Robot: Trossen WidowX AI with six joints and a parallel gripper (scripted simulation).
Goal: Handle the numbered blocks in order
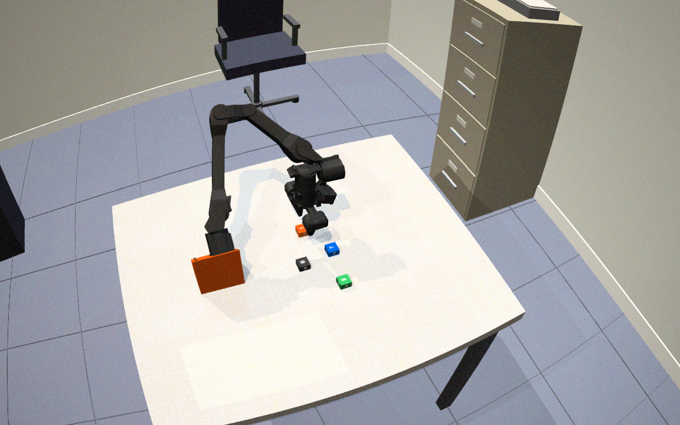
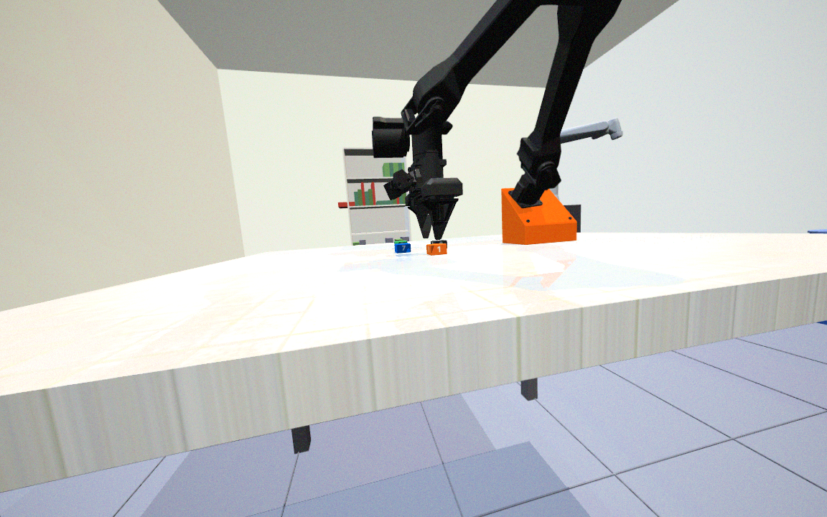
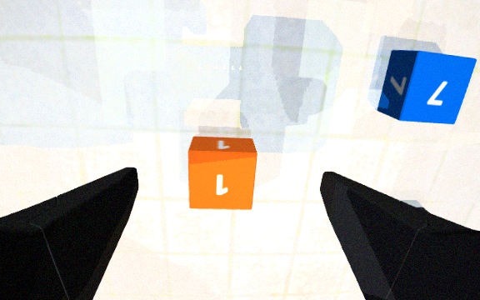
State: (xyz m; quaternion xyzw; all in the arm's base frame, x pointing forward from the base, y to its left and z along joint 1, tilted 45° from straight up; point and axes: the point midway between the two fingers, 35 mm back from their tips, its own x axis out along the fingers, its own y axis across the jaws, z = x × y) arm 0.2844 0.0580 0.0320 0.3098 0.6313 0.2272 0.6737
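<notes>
The orange block lies 1 cm behind my gripper tip and 2 cm below it. Round my gripper tip: green block: 1 cm ahead, 22 cm to the right, 2 cm below; blue block: 3 cm ahead, 10 cm to the right, 2 cm below.
</notes>
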